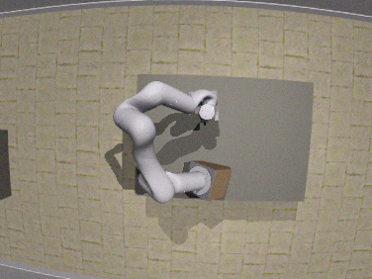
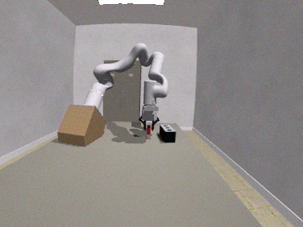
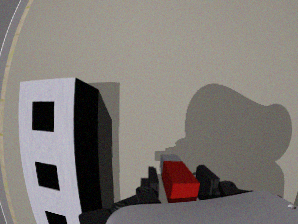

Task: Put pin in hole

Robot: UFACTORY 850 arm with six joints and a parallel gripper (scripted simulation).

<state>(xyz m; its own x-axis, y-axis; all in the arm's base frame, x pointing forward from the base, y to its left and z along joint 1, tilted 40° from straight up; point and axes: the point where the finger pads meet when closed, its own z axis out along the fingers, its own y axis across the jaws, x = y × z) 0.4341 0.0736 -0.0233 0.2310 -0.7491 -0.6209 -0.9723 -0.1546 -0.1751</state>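
The block is 130 mm ahead of my hand, 40 mm below it and 30 mm to the left of it. The rest, counted from my hand: pin 10 mm below.
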